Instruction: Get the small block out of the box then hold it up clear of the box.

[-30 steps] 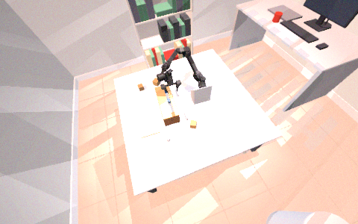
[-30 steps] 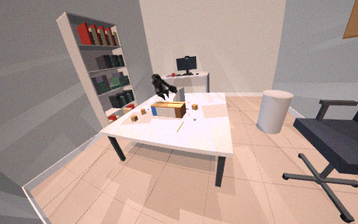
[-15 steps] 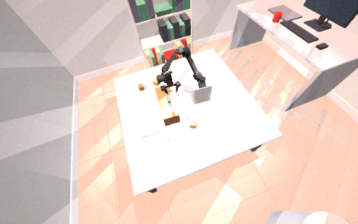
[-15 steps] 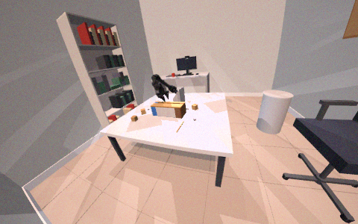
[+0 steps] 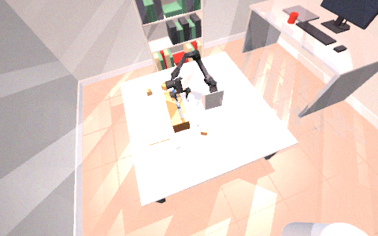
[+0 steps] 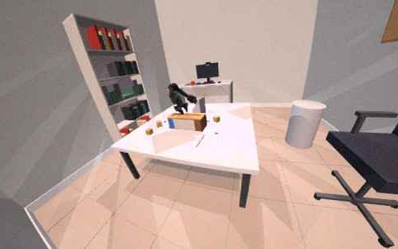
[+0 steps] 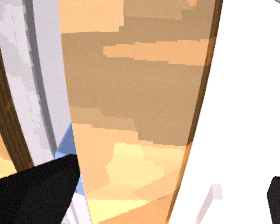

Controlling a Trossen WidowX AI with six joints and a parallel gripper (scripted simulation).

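Right now the small blue block is 5 cm ahead of my gripper tip, 3 cm to the left of it and 3 cm below it. Also, from my gripper tip: clear-fronted box: 5 cm to the left, 5 cm below, 3 cm ahead; then thin stick: 29 cm ahead, 28 cm to the left, 11 cm below.
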